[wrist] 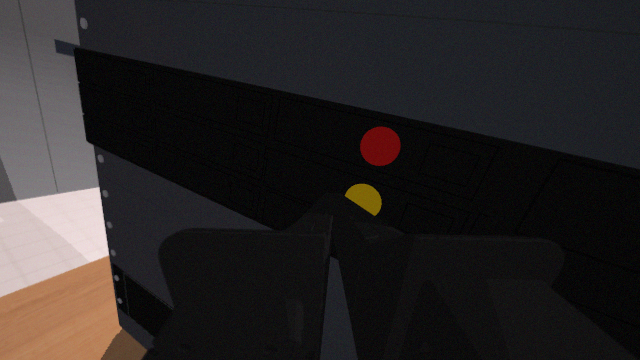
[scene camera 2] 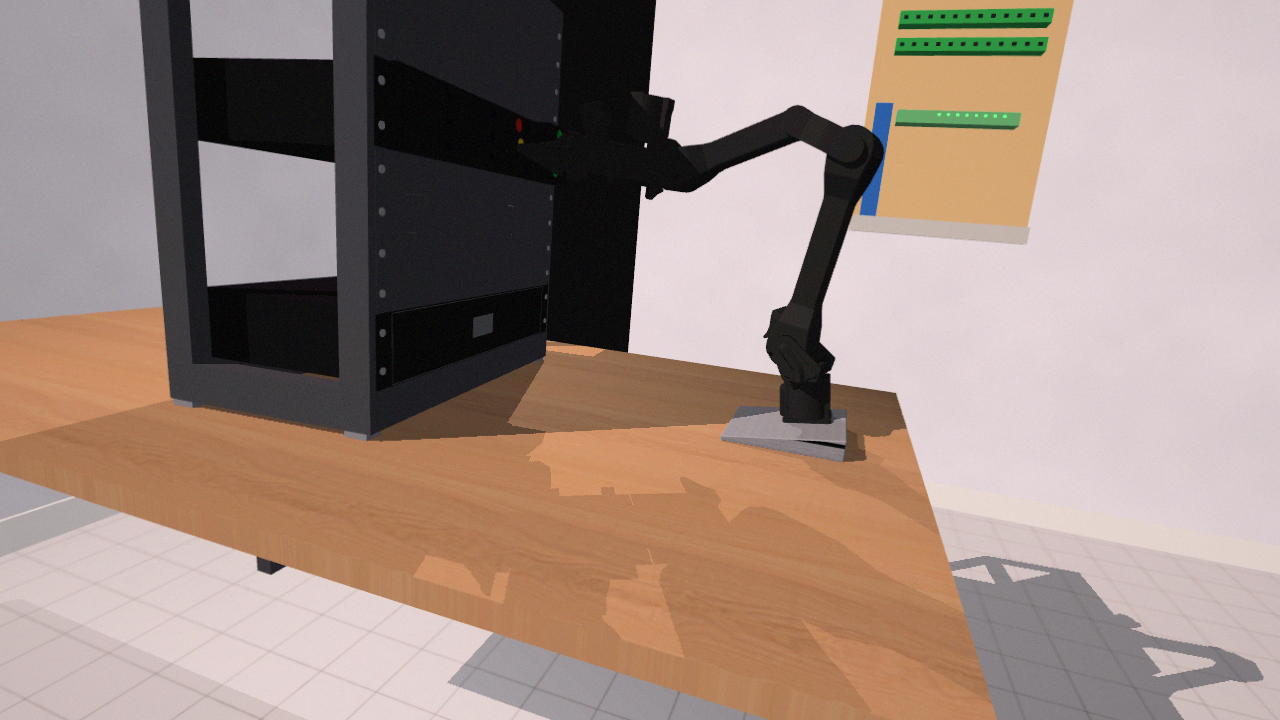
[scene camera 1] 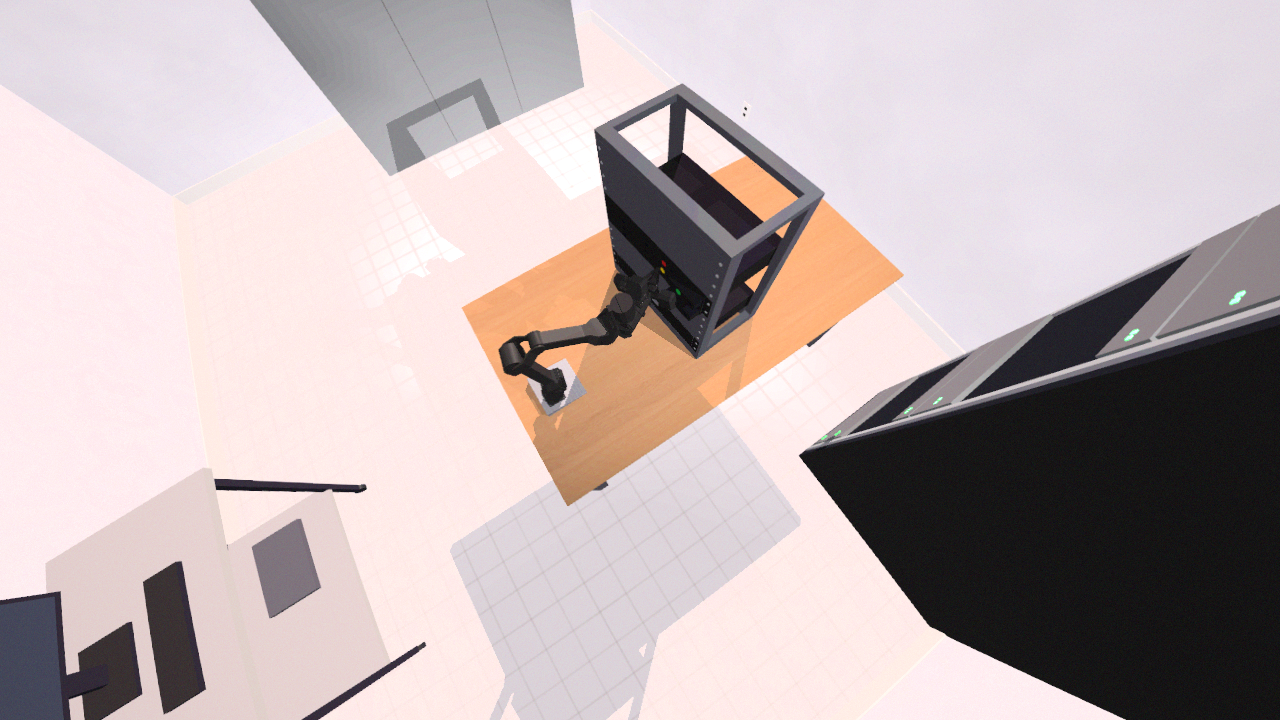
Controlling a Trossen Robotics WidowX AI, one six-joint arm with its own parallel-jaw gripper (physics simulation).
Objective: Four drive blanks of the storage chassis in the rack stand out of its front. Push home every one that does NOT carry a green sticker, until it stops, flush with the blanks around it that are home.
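Pixels of known places: gripper, fingertip midpoint: [wrist: 331, 201] [scene camera 2: 516, 147] [scene camera 1: 658, 268]; arm's base, origin of the base link: [scene camera 2: 807, 417] [scene camera 1: 553, 395].
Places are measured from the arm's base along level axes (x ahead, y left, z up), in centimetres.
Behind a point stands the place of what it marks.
Observation:
The rack [scene camera 1: 666, 192] {x 49.0, y 4.2, z 59.1 cm} [scene camera 2: 355, 223] {x 48.6, y 32.4, z 22.2 cm} holds the black storage chassis [scene camera 2: 438, 116] {x 45.8, y 22.0, z 35.0 cm} [wrist: 190, 105] {x 46.2, y 13.9, z 37.0 cm} across its front. A red sticker [scene camera 1: 663, 263] {x 46.7, y 1.0, z 37.5 cm} [scene camera 2: 519, 124] {x 46.8, y 0.8, z 37.7 cm} [wrist: 380, 146] {x 46.8, y 0.8, z 37.6 cm} marks an upper-row blank. A yellow sticker [scene camera 2: 520, 141] {x 46.3, y 1.1, z 35.3 cm} [wrist: 369, 198] {x 46.4, y 0.5, z 35.1 cm} marks the blank below it, partly covered by my fingers in the wrist view. Green stickers show in scene camera 2, one higher [scene camera 2: 559, 134] {x 44.5, y -8.5, z 37.8 cm} and one lower [scene camera 2: 554, 174] {x 43.8, y -5.8, z 31.4 cm}. My gripper [scene camera 2: 522, 149] {x 46.2, y 2.3, z 34.2 cm} [wrist: 331, 201] {x 46.2, y 2.3, z 34.2 cm} is shut and empty, its tips at or just in front of the yellow-stickered blank. Contact and how far each blank stands out are too dark to tell.
The rack stands on the wooden table [scene camera 1: 626, 402] {x 19.7, y -16.5, z -2.0 cm} [scene camera 2: 447, 501] {x 30.9, y 41.2, z -2.1 cm}. Plain grey panels lie above [wrist: 325, 55] {x 48.1, y 5.4, z 41.5 cm} and below [scene camera 2: 460, 232] {x 47.7, y 14.1, z 21.6 cm} the chassis. A lower black unit [scene camera 2: 429, 344] {x 47.4, y 21.1, z 7.4 cm} with a grey label sits near the rack's foot. A large black cabinet [scene camera 1: 1100, 501] stands beyond the table.

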